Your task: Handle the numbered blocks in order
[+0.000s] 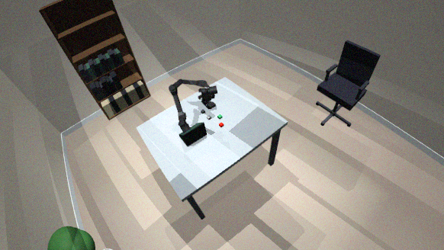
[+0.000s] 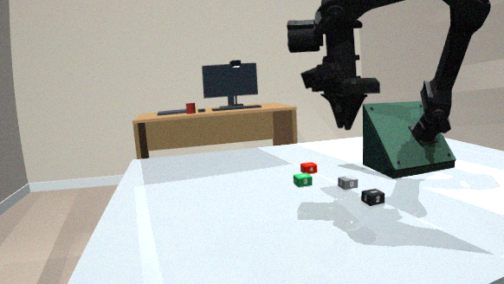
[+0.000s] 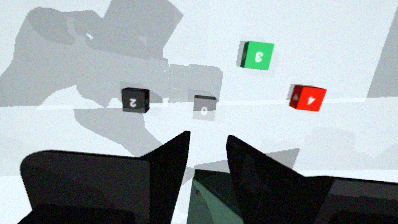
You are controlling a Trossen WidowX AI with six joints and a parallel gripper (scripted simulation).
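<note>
The black block marked 2 is 100 mm to the left of my gripper tip and 110 mm below it. Round my gripper tip: grey block marked 0: 10 mm behind, 110 mm below; then red block marked 4: 10 mm ahead, 150 mm to the right, 110 mm below; then green block marked 3: 60 mm ahead, 70 mm to the right, 110 mm below.
</note>
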